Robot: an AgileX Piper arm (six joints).
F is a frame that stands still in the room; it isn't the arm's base.
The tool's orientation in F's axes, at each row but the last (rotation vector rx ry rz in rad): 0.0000, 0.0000, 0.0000; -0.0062, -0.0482, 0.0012; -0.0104, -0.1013, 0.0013; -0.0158, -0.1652, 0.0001; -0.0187, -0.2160, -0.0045; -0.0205, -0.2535, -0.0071; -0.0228, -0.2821, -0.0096; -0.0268, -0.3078, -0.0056; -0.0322, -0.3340, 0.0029; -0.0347, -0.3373, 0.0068; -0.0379, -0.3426, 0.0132
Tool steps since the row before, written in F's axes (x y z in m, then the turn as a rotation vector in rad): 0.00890, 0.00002, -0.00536, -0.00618, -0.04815, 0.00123; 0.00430, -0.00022, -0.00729, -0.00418, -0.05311, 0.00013; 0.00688, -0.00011, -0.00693, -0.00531, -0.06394, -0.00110; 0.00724, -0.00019, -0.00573, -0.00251, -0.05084, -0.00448; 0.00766, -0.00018, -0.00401, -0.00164, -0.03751, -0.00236; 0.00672, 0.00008, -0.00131, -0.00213, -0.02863, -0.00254; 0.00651, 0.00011, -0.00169, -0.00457, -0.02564, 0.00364; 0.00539, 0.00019, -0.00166, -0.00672, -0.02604, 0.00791; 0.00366, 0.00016, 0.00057, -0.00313, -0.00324, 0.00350; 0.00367, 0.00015, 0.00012, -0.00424, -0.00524, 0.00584; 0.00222, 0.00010, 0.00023, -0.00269, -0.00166, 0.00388
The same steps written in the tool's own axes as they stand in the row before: 0.00890, 0.00002, -0.00536, -0.00618, -0.04815, 0.00123; 0.00394, -0.00018, -0.00749, -0.00424, -0.05311, 0.00000; 0.00614, -0.00004, -0.00759, -0.00551, -0.06392, -0.00122; 0.00620, -0.00009, -0.00684, -0.00328, -0.05077, -0.00480; 0.00662, -0.00006, -0.00556, -0.00202, -0.03747, -0.00267; 0.00618, 0.00017, -0.00295, -0.00257, -0.02859, -0.00253; 0.00578, 0.00023, -0.00343, -0.00321, -0.02577, 0.00416; 0.00463, 0.00028, -0.00321, -0.00397, -0.02630, 0.00886; 0.00365, 0.00015, -0.00066, -0.00184, -0.00336, 0.00423; 0.00350, 0.00014, -0.00110, -0.00213, -0.00544, 0.00674; 0.00217, 0.00008, -0.00053, -0.00126, -0.00179, 0.00450
